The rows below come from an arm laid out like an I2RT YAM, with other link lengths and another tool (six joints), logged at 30 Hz.
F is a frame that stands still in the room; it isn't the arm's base.
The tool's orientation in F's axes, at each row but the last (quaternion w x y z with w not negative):
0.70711, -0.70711, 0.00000, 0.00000
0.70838, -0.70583, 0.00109, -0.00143
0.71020, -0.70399, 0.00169, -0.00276
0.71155, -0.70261, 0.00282, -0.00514
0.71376, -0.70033, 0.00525, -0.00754
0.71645, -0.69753, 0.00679, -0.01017
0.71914, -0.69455, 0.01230, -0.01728
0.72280, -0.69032, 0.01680, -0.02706
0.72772, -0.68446, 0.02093, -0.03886
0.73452, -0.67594, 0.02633, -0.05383
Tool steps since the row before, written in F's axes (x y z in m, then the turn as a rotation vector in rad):
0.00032, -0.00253, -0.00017, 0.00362, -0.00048, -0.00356
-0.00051, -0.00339, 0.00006, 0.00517, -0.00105, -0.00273
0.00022, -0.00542, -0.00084, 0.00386, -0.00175, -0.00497
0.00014, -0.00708, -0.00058, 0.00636, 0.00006, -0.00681
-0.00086, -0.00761, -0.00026, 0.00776, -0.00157, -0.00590
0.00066, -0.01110, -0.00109, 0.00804, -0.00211, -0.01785
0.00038, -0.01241, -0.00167, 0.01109, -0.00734, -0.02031
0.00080, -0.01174, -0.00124, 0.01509, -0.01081, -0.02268
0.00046, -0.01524, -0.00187, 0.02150, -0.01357, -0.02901
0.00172, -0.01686, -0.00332, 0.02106, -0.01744, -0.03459
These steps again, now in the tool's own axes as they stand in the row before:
0.00032, 0.00017, -0.00253, 0.00362, 0.00356, -0.00048
-0.00050, -0.00007, -0.00339, 0.00517, 0.00273, -0.00104
0.00025, 0.00079, -0.00543, 0.00386, 0.00496, -0.00177
0.00022, 0.00049, -0.00708, 0.00634, 0.00683, 0.00005
-0.00072, 0.00011, -0.00763, 0.00777, 0.00590, -0.00154
0.00092, 0.00080, -0.01111, 0.00801, 0.01783, -0.00239
0.00089, 0.00124, -0.01243, 0.01126, 0.02013, -0.00758
0.00151, 0.00072, -0.01171, 0.01544, 0.02240, -0.01090
0.00171, 0.00096, -0.01523, 0.02191, 0.02873, -0.01350
0.00353, 0.00203, -0.01678, 0.02173, 0.03396, -0.01786

